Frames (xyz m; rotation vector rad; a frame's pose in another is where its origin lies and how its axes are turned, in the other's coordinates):
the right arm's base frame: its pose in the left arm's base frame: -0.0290 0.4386 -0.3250 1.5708 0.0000 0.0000
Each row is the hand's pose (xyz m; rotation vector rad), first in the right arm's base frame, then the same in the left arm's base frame.
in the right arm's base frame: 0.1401 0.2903 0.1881 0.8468 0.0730 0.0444
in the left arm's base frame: 0.1111 0.2505 -0.0347 2.4164 0.0254 0.1041
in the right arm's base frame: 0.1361 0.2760 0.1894 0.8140 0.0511 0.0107
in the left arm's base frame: 0.1071 0.2492 -0.0490 2.3843 0.0357 0.0545
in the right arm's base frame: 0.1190 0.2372 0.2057 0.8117 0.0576 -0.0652
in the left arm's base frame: 0.0900 0.2329 -0.0878 2.3812 0.1083 -0.0067
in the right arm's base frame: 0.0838 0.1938 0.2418 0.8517 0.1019 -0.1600
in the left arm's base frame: 0.0548 0.1968 -0.1312 2.4164 0.2324 -0.0516
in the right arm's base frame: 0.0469 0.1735 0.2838 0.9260 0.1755 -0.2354
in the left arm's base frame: 0.0179 0.1548 -0.1515 2.4820 0.3687 -0.0537
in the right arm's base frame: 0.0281 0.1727 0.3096 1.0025 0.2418 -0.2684
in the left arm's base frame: -0.0009 0.1290 -0.1523 2.5505 0.4632 -0.0241
